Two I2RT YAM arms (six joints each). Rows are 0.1 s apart.
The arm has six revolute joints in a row. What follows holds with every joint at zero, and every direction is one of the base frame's.
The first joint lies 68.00 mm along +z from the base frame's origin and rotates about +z.
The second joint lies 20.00 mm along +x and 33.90 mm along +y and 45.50 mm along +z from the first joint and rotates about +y.
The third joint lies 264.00 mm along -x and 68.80 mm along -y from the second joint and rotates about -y.
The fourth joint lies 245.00 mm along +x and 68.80 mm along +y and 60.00 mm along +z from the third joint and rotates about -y.
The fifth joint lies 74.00 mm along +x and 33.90 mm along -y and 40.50 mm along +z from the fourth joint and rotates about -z.
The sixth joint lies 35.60 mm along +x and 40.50 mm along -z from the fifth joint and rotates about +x.
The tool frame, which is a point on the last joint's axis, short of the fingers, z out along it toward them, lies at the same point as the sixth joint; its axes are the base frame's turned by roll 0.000, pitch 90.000 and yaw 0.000 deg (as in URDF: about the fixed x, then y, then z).
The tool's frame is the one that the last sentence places.
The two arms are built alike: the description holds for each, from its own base.
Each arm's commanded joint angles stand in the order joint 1, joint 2, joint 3, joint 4, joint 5, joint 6.
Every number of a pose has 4 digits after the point. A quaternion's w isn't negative.
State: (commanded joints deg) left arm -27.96 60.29 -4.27 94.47 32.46 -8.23; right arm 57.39 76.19 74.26 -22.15 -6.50 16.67
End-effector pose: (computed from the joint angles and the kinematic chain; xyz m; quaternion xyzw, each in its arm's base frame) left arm 0.1136 -0.0819 0.1992 0.3207 0.4322 -0.3912 0.7466; right arm 0.1603 0.2580 0.3770 -0.3204 0.7746 0.3651 0.4050
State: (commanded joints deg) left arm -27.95 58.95 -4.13 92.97 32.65 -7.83; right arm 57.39 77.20 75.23 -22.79 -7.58 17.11
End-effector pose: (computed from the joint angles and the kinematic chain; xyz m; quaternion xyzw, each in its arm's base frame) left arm 0.1133 -0.0818 0.2002 0.3235 0.4308 -0.3891 0.7472; right arm 0.1619 0.2617 0.3767 -0.3228 0.7768 0.3699 0.3945
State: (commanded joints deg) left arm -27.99 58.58 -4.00 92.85 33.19 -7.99; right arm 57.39 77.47 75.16 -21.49 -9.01 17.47
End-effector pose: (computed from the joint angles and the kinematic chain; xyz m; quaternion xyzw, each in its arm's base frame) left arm 0.1128 -0.0820 0.2013 0.3268 0.4270 -0.3919 0.7465; right arm 0.1623 0.2640 0.3772 -0.3254 0.7703 0.3831 0.3923
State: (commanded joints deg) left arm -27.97 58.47 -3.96 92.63 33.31 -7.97; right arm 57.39 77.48 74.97 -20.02 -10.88 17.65
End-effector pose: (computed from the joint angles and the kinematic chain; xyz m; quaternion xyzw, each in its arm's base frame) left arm 0.1129 -0.0821 0.2013 0.3276 0.4272 -0.3921 0.7459; right arm 0.1618 0.2654 0.3787 -0.3309 0.7607 0.3992 0.3905
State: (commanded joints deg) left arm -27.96 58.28 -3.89 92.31 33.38 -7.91; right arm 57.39 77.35 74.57 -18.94 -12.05 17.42
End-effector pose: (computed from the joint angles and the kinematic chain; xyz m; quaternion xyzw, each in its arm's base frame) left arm 0.1130 -0.0822 0.2015 0.3283 0.4273 -0.3920 0.7457; right arm 0.1613 0.2659 0.3789 -0.3367 0.7534 0.4080 0.3906
